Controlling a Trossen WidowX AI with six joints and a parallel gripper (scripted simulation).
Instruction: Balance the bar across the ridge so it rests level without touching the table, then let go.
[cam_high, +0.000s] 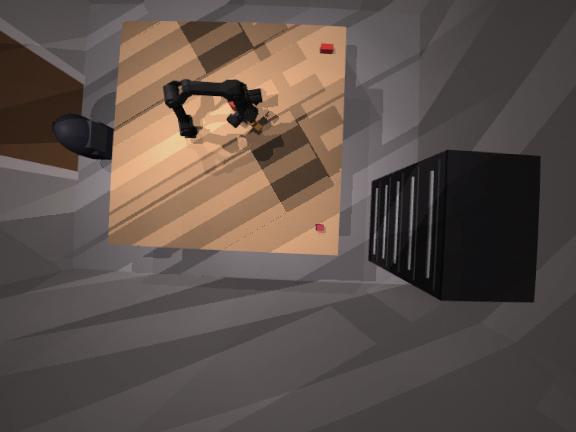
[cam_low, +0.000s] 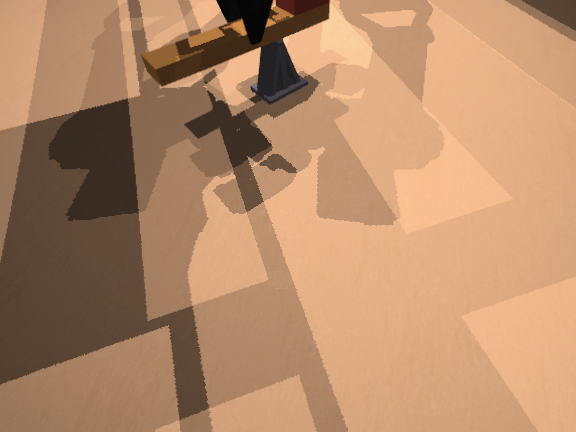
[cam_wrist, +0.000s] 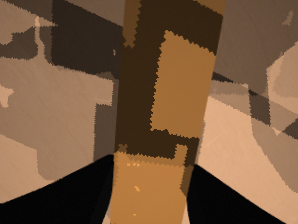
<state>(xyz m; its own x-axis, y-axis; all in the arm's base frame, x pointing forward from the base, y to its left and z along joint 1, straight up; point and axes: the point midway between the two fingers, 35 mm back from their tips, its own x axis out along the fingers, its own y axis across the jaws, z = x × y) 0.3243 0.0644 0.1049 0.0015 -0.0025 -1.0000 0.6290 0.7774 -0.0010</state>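
The dark blue-grey ridge lies 4 cm below my gripper tip, 2 cm to the left of it and 2 cm behind it.
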